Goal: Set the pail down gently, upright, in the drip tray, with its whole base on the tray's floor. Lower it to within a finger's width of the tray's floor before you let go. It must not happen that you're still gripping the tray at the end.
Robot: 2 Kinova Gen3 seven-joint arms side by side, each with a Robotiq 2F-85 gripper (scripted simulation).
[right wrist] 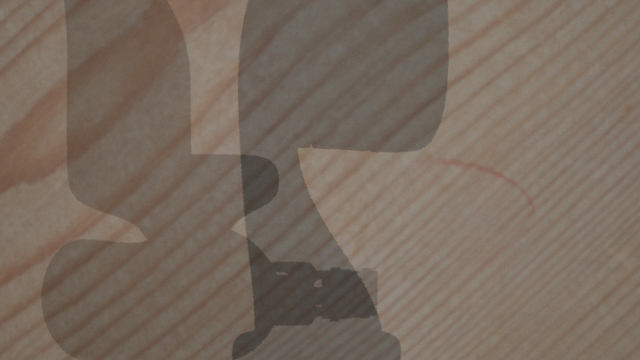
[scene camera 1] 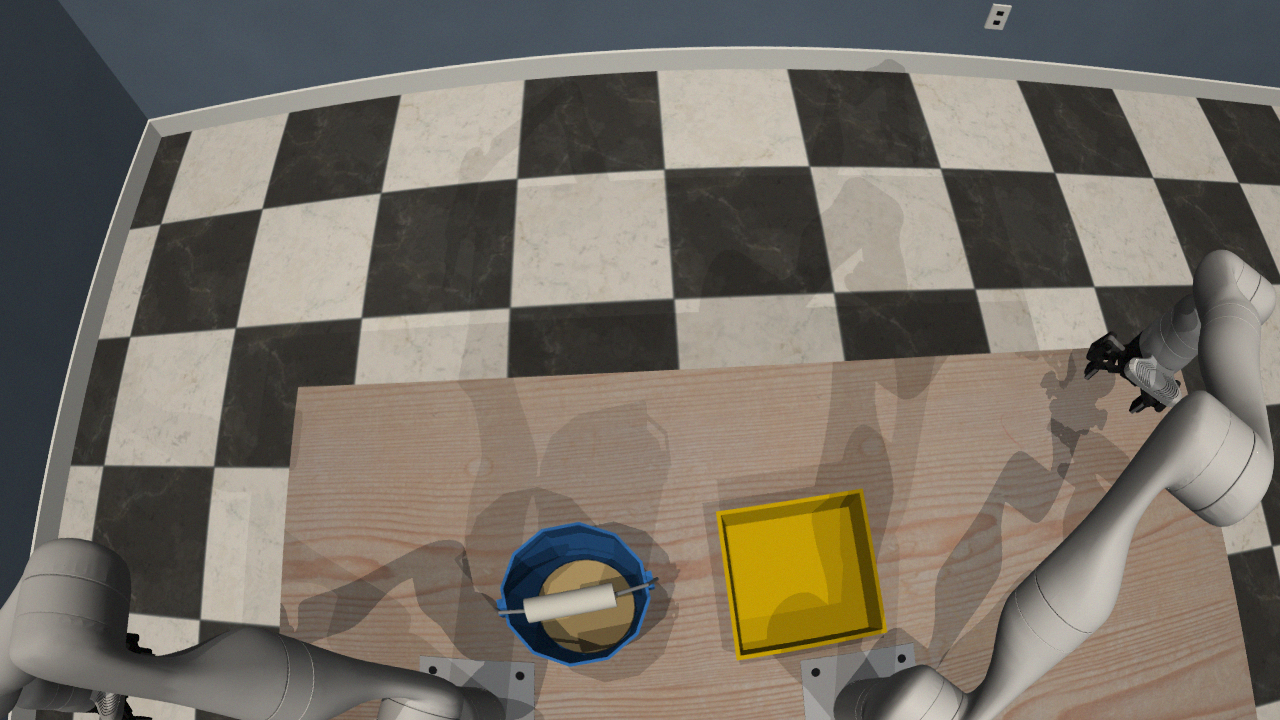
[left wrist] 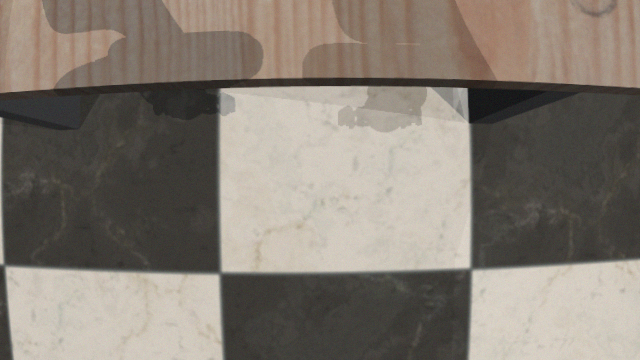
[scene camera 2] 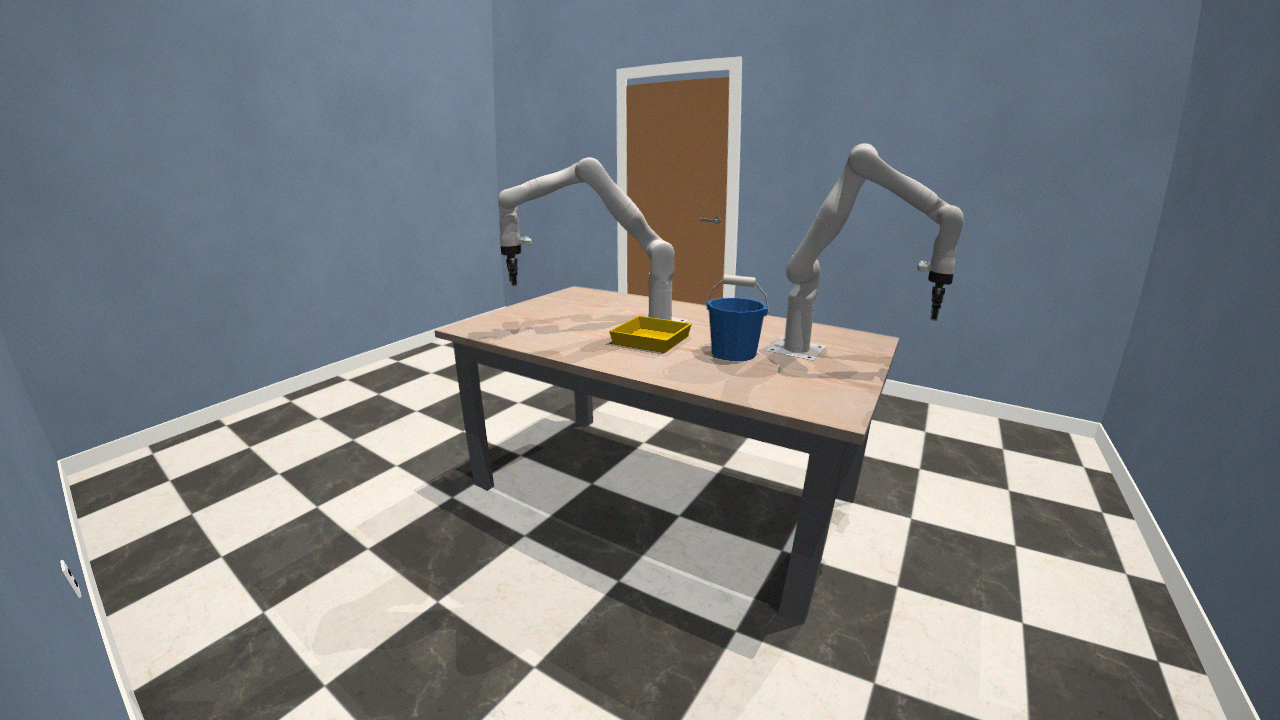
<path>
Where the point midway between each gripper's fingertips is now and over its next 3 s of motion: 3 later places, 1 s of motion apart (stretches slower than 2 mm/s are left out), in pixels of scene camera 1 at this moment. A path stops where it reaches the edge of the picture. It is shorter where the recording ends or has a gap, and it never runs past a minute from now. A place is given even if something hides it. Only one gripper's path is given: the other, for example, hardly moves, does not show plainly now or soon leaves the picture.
My right gripper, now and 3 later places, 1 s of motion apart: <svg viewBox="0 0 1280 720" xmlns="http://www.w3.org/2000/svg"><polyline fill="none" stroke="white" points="1109,391 957,330 817,337 748,365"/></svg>
</path>
